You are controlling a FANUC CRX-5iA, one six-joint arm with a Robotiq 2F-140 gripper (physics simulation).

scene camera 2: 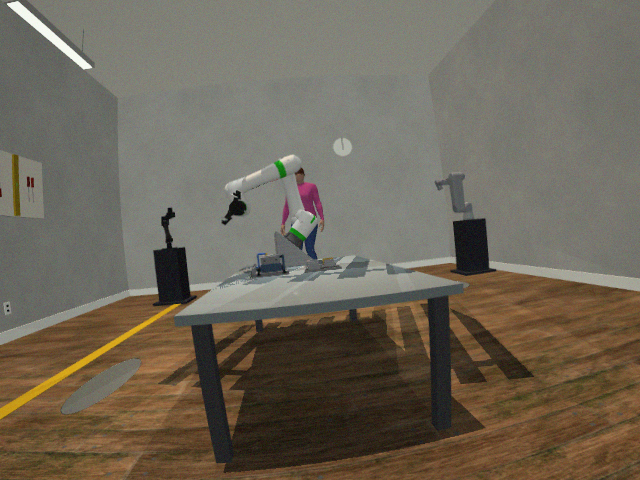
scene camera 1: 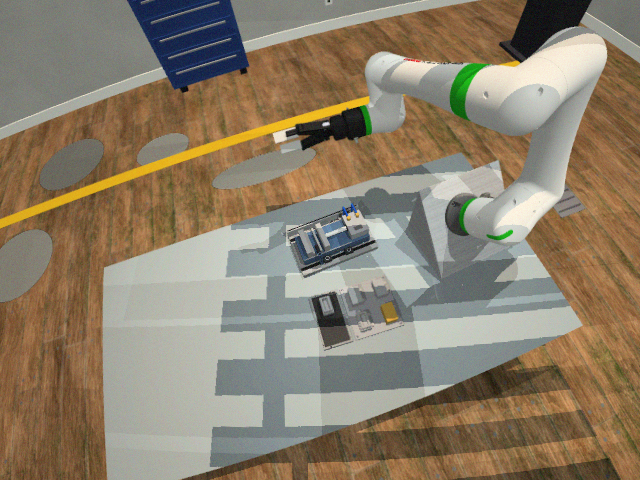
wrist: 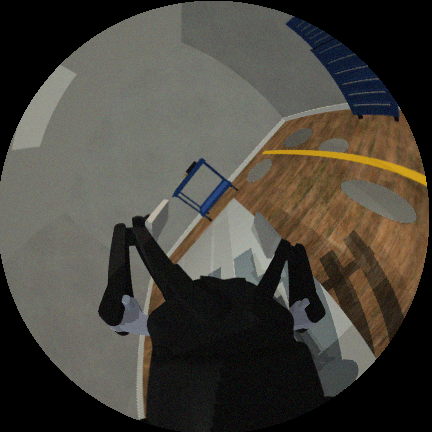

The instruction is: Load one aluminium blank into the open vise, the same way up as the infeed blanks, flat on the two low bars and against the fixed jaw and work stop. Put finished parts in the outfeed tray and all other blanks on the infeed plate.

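Frame: origin at the arm's base, x ahead, y left, z up, level; metres.
Seen in the pictures: gripper, fingertip midpoint: (scene camera 2: 227, 207) (scene camera 1: 277, 144) (wrist: 211, 215); arm's base, link origin: (scene camera 2: 291, 243) (scene camera 1: 463, 214).
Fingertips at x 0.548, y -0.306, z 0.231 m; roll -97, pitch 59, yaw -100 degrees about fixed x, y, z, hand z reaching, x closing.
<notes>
Offsets run from my fingertips to a thing's top centre. "*": to the spot under its first point.
My gripper (scene camera 1: 285, 142) (scene camera 2: 231, 208) (wrist: 211, 215) is open and empty, its pale fingertips spread wide, raised beyond the table's far long edge in scene camera 1. The blue and grey vise @[dz -0.278, dx -0.097, dy +0.189 m] (scene camera 1: 336, 242) (scene camera 2: 271, 264) stands on the table; whether a blank lies between its jaws is too small to tell. In scene camera 1, a dark tray (scene camera 1: 333, 326) holds one light grey part @[dz -0.336, dx -0.005, dy +0.428 m] (scene camera 1: 326, 305) near its upper end. Beside it, a pale plate @[* dz -0.369, dx -0.157, dy +0.561 m] (scene camera 1: 381, 329) bears several grey pieces and a yellow block @[dz -0.333, dx -0.198, dy +0.520 m] (scene camera 1: 388, 312). Which pieces are blanks is unclear.
The arm stands on a grey wedge-shaped base (scene camera 1: 431, 227) (scene camera 2: 288, 252) on the table (scene camera 1: 165, 361) (scene camera 2: 320, 304). A blue drawer cabinet (scene camera 1: 193, 43) (wrist: 360, 75) and a blue cart (wrist: 216, 198) stand away from the table. A person (scene camera 2: 308, 196) stands behind the arm.
</notes>
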